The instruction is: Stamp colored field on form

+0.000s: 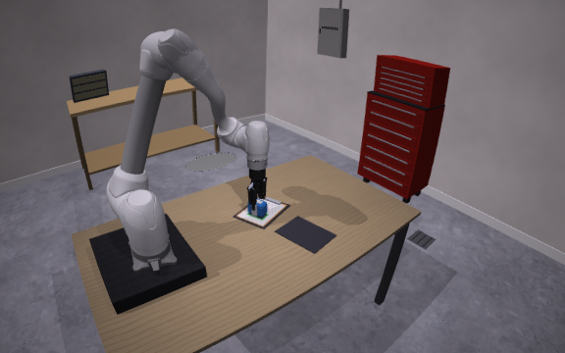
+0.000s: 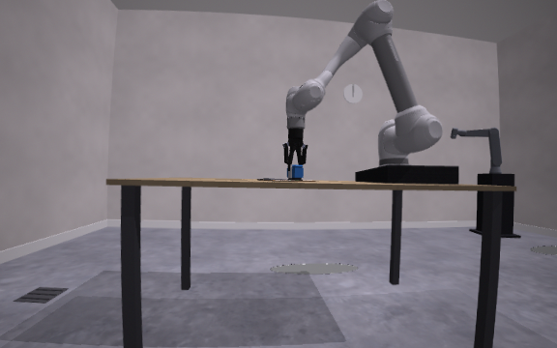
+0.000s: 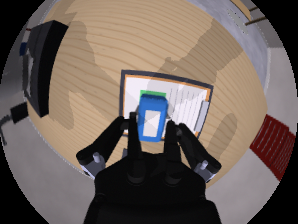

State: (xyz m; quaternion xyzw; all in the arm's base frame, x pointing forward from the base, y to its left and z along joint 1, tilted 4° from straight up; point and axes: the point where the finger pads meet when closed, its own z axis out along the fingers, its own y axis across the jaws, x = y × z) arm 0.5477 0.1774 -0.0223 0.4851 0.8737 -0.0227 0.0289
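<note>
My gripper is now 10 mm above the stamp. Round my hand: clipboard 60 mm ahead, 40 mm to the left, 40 mm below; mat 130 mm ahead, 230 mm to the right, 40 mm below.
</note>
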